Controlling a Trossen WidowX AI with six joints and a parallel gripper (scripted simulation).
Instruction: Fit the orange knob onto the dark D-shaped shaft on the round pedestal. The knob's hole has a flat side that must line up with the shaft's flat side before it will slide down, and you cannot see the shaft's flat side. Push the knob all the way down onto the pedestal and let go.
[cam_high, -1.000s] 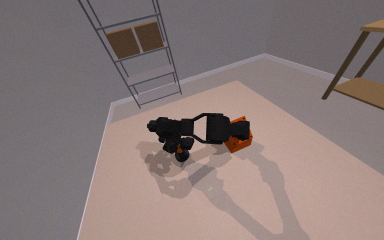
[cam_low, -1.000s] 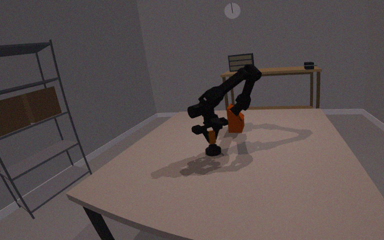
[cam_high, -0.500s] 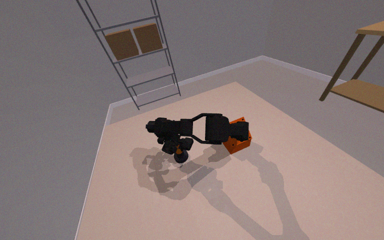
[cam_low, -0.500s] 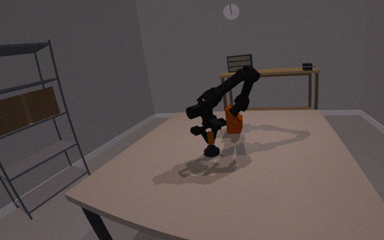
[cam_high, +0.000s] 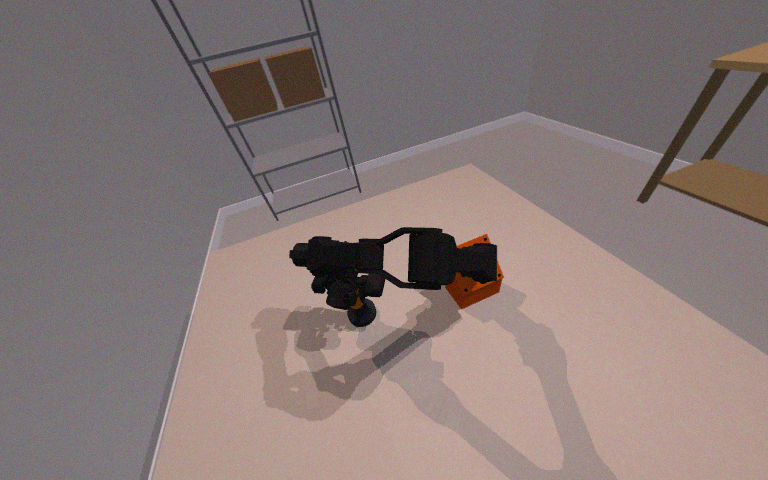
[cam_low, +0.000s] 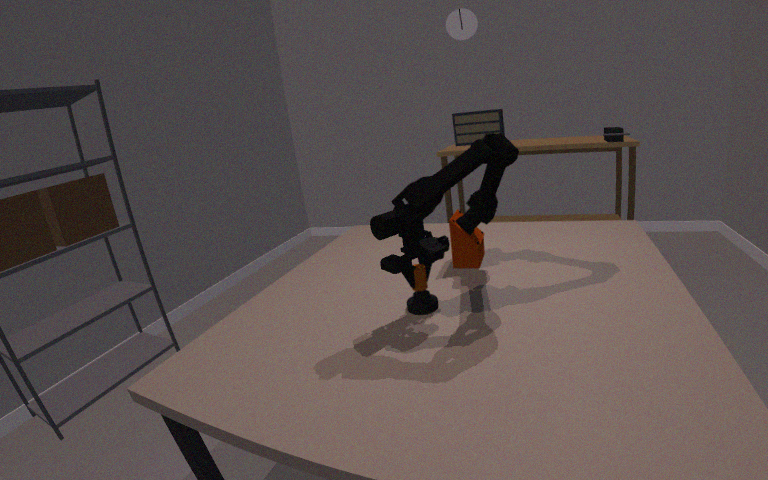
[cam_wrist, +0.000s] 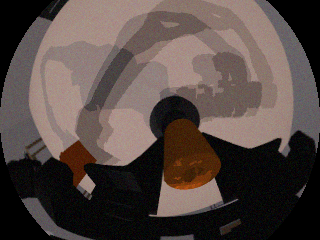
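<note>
The orange knob lies 20 mm above my gripper tip. The rest, counted from my gripper tip: dark round pedestal 40 mm below.
</note>
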